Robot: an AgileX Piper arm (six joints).
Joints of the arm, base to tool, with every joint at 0 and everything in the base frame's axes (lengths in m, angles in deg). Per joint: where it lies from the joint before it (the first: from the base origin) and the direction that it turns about. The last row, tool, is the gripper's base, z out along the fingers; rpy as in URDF.
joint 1: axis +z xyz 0 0 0.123
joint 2: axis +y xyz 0 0 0
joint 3: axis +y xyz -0.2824 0 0.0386
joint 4: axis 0.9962 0 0.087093 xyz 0.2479 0 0.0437
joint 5: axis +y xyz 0 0 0
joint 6: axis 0.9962 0 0.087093 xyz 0.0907 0 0.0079
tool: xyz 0 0 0 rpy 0 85.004 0
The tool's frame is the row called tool.
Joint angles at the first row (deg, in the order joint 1, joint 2, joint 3, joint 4, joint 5, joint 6):
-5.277 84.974 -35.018 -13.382 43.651 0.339
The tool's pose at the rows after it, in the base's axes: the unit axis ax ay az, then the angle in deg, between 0 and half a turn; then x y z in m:
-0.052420 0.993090 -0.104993 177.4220 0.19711 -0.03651 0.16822
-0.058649 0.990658 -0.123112 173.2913 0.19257 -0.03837 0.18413
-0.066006 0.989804 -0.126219 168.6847 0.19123 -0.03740 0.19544
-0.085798 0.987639 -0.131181 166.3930 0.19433 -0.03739 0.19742
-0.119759 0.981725 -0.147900 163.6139 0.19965 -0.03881 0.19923
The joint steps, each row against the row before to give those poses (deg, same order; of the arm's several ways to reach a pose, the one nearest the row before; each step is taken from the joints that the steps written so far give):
-0.002 -4.510 1.334 -3.038 1.403 -0.341
-0.049 -4.539 0.056 -1.893 0.193 0.002
0.000 -3.246 -0.001 0.268 -1.573 -1.191
0.000 -0.323 -0.002 -0.518 -2.247 -1.687
-0.001 0.045 0.003 -2.388 -3.318 -1.852

